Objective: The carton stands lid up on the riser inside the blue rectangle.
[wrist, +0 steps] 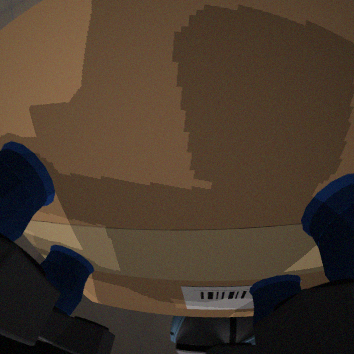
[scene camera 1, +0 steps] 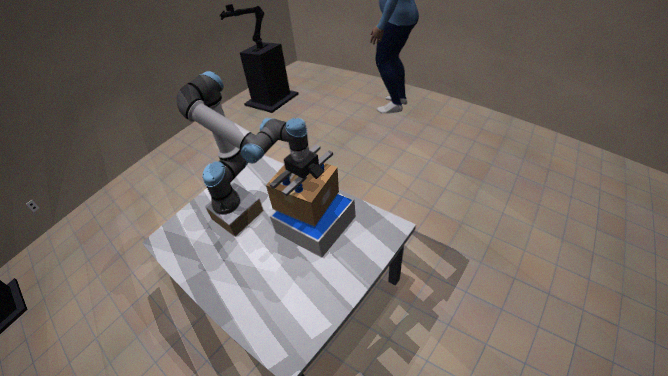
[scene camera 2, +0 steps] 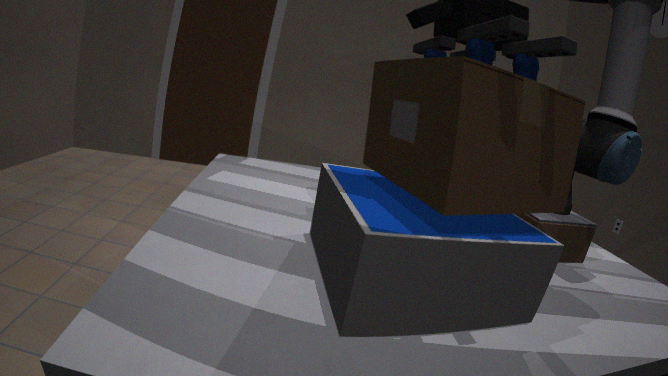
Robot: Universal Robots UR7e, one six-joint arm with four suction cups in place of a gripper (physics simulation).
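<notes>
The brown carton (scene camera 1: 295, 204) (scene camera 2: 505, 145) (wrist: 135, 125) is upright, with its taped lid facing up. My gripper (scene camera 1: 304, 178) (scene camera 2: 481, 54) (wrist: 175, 245) is shut on it, its blue suction cups resting on the lid. The carton is over the grey riser (scene camera 1: 300, 238) (scene camera 2: 450, 280) and seems to hang a little above its top; the exact gap is hard to tell. The blue rectangle (scene camera 1: 320, 232) (scene camera 2: 372, 212) shows along the carton's two near sides. Its far part is hidden by the carton. The carton's right lower corner appears past the riser's edge in scene camera 2.
The riser stands on a white table (scene camera 1: 240, 280) (scene camera 2: 200, 260). The arm's base block (scene camera 1: 250, 218) (scene camera 2: 572, 240) stands beside the riser. A black pedestal (scene camera 1: 266, 75) with a small arm and a person (scene camera 1: 395, 55) are on the floor behind the table.
</notes>
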